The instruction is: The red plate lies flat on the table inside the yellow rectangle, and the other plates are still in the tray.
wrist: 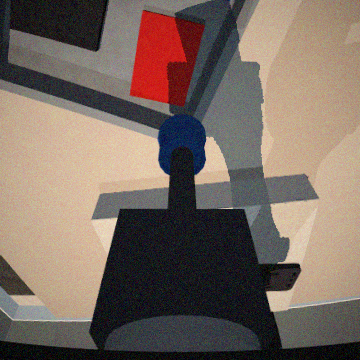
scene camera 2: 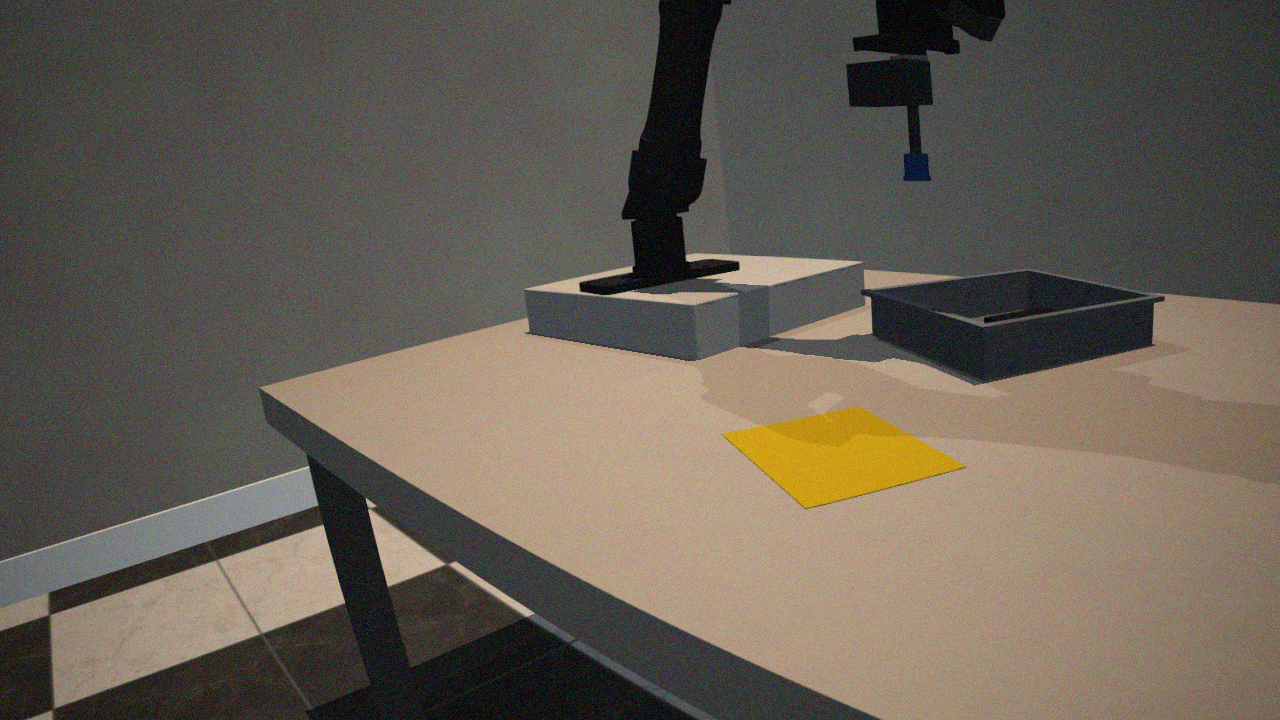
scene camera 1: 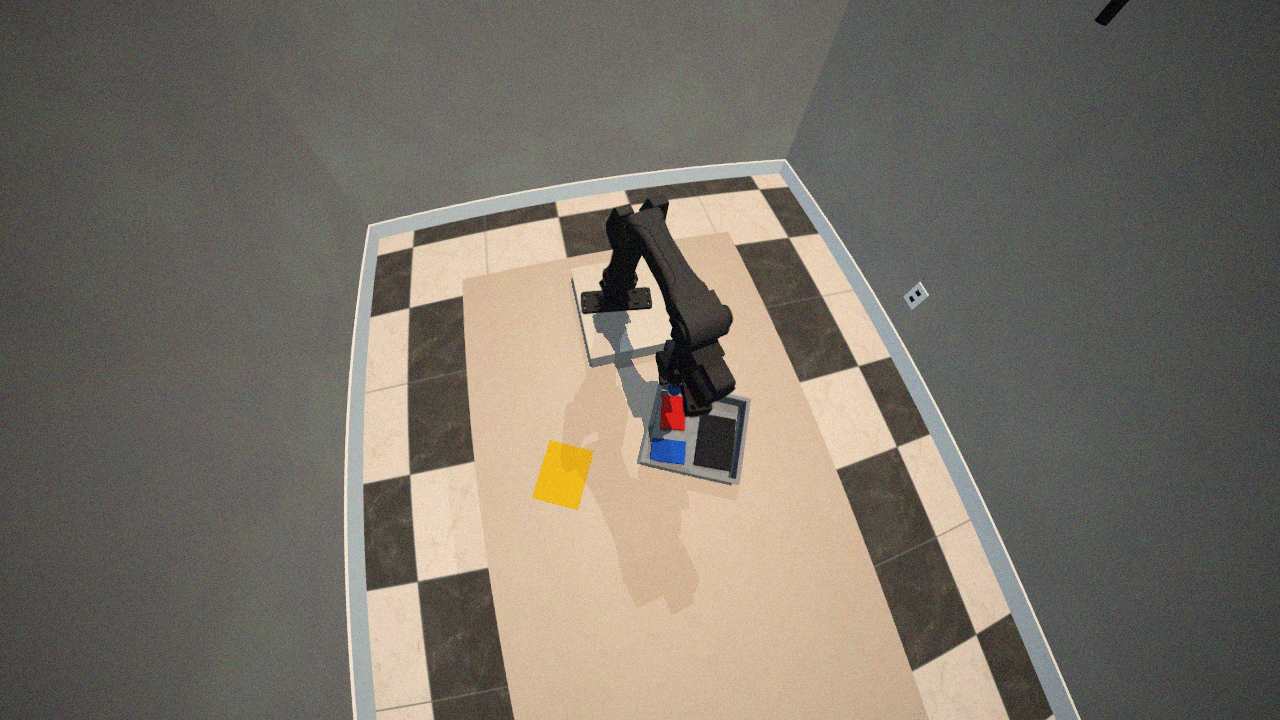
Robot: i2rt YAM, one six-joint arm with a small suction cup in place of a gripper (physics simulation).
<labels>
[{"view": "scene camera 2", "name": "my suction cup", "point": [916, 166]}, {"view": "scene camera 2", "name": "yellow rectangle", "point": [818, 460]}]
</labels>
